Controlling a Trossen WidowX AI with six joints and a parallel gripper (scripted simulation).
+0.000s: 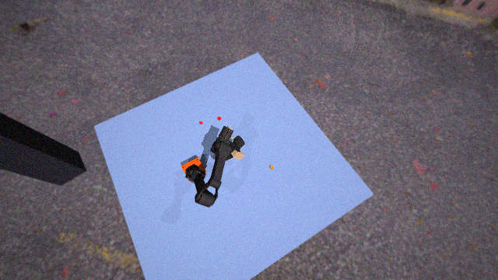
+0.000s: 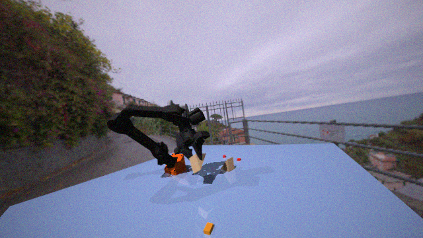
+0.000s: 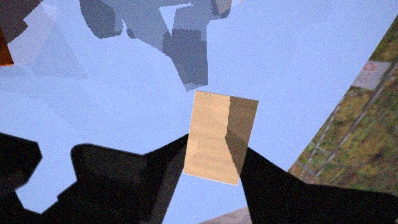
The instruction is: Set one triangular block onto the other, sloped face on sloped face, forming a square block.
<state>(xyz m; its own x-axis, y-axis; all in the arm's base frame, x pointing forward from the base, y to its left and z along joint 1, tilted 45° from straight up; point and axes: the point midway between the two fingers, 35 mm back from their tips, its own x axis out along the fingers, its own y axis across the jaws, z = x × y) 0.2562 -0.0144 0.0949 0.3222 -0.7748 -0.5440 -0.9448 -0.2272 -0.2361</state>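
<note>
Right now my gripper tip is 10 mm below the tan triangular block. From my gripper tip the other things lie so: small red cube 320 mm to the left, 100 mm below, 70 mm ahead; small orange cube 170 mm to the right, 140 mm ahead, 100 mm below.
</note>
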